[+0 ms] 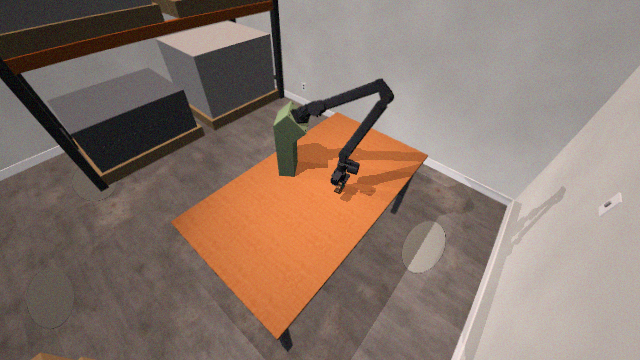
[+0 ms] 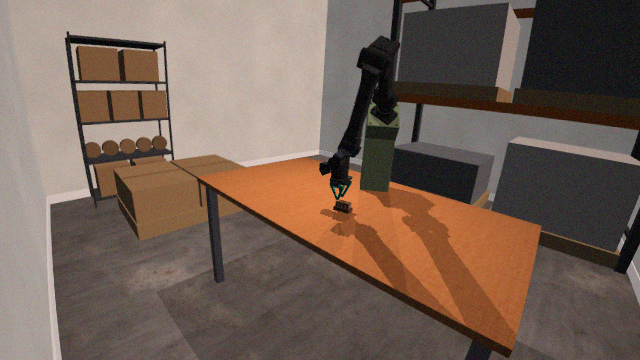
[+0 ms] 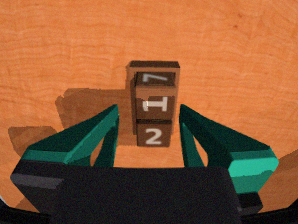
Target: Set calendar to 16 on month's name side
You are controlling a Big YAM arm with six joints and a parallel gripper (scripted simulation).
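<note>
Now: hand 4 cm above the brown calendar cube. Also, from my hand: dark calendar tray (1 cm behind, 2 cm to the left, 5 cm below).
</note>
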